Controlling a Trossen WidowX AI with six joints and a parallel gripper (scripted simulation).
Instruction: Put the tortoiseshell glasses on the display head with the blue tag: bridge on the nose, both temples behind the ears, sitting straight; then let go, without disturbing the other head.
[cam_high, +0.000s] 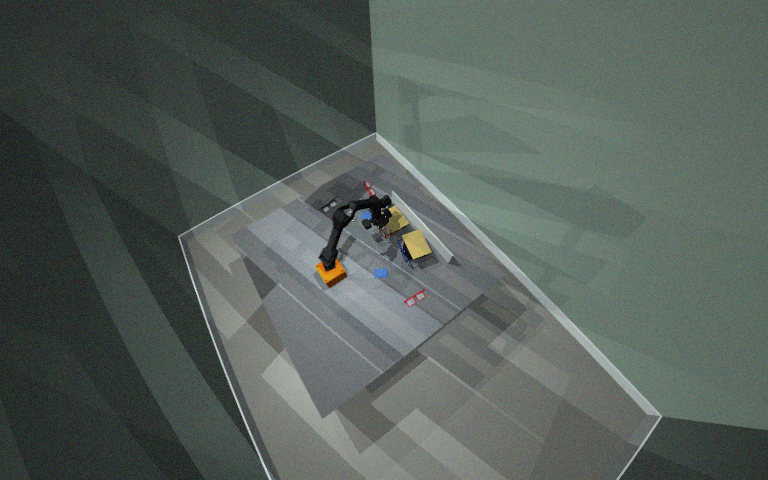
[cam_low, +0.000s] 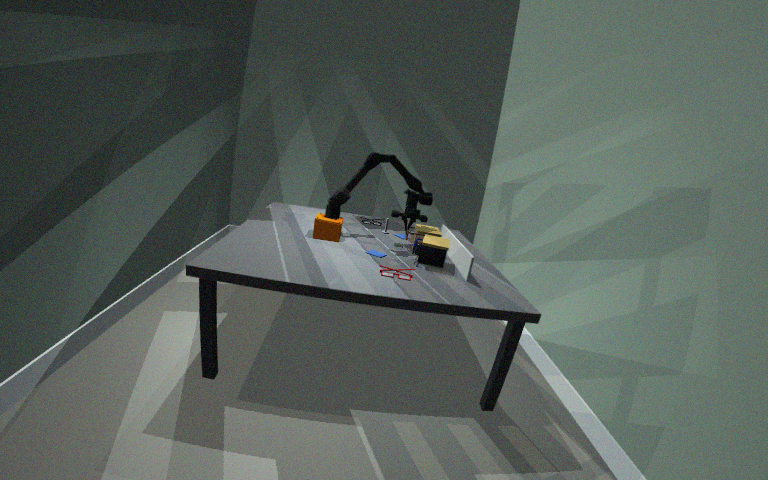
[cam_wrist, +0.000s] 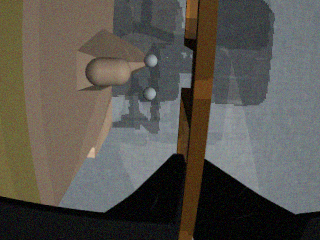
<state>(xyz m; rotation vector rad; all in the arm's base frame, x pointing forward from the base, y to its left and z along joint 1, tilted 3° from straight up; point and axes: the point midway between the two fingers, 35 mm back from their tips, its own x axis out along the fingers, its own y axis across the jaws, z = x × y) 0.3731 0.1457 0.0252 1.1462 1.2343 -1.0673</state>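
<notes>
Right now my gripper tip is 80 mm short of the display head, 20 mm to the left of it and 10 mm above it. The rest, counted from my gripper tip: white upright panel 250 mm ahead, 110 mm to the right, 10 mm below; thin grey post 160 mm to the left, 120 mm behind, 40 mm below.
</notes>
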